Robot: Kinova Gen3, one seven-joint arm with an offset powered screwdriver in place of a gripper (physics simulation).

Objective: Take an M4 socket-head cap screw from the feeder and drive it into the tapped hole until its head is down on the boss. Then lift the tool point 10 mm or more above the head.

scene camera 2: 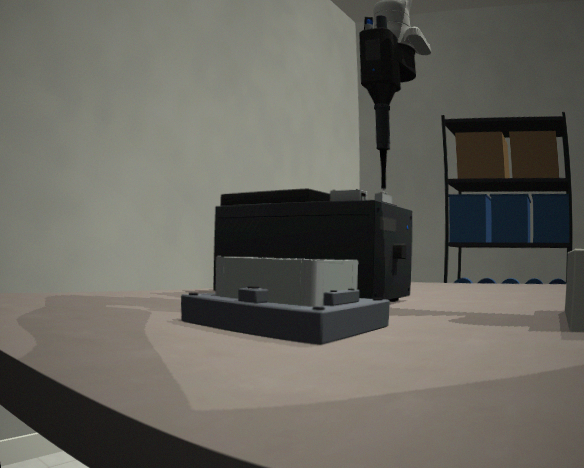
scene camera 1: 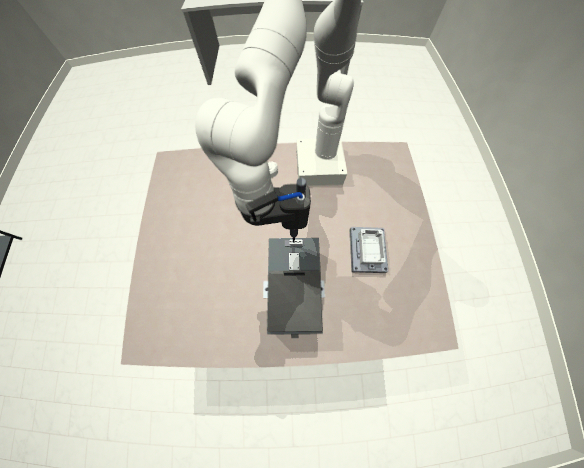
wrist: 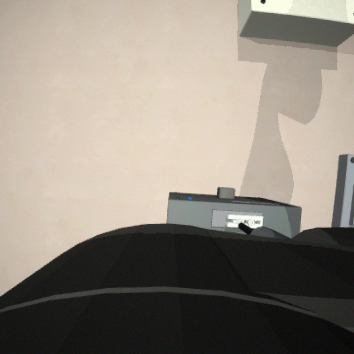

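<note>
My screwdriver [scene camera 1: 294, 239] [scene camera 2: 383, 187] [wrist: 240, 225] points down, its thin bit tip at the light pick-up block [scene camera 1: 299, 243] [scene camera 2: 384, 198] [wrist: 257, 220] on the end of the dark screw feeder [scene camera 1: 295, 305] [scene camera 2: 300, 235] [wrist: 187, 212]. In the scene camera 2 view the tip is just over the block, with a tiny light spot under it; whether a screw is on the bit is too small to tell. A white open housing [scene camera 1: 372, 248] [scene camera 2: 265, 277] sits in a grey fixture [scene camera 1: 355, 265] [scene camera 2: 250, 321] [wrist: 342, 195] beside the feeder. The tapped hole cannot be made out.
A second arm [scene camera 1: 327, 130] stands on a pale base block [scene camera 1: 322, 167] [wrist: 290, 25] behind the feeder. A small light plate [scene camera 1: 294, 261] [scene camera 2: 346, 195] lies on the feeder top. A shelf rack [scene camera 2: 505, 184] with boxes stands in the background.
</note>
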